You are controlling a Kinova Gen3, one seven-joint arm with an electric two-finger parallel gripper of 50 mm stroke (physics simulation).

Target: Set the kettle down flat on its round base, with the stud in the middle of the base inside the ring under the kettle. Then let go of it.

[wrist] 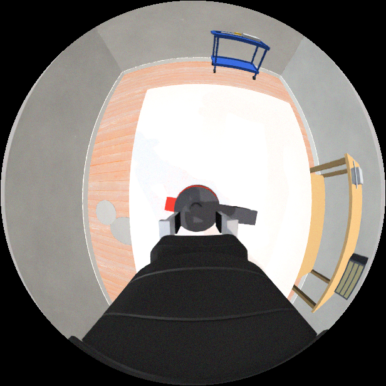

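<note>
The kettle (202,220), seen from above, shows a dark round top with a small dark knob (196,205) and a thin red edge on its far side. A red block-like part (170,204) sticks out at its left, and a dark grey bar-like part (246,215) at its right. My gripper (197,219) is open and empty; its fingers stand wide apart over the near part of the kettle, left and right of it. The kettle's underside, the ring, the round base and its stud are hidden from this view, so how they sit together cannot be seen.
The kettle is over a large white surface (215,130). A blue trolley (235,63) stands at the far wall. A wooden table (354,215) is at the right, with a slatted dark box (350,281) beside it. Two grey discs (105,212) (121,231) show at the left.
</note>
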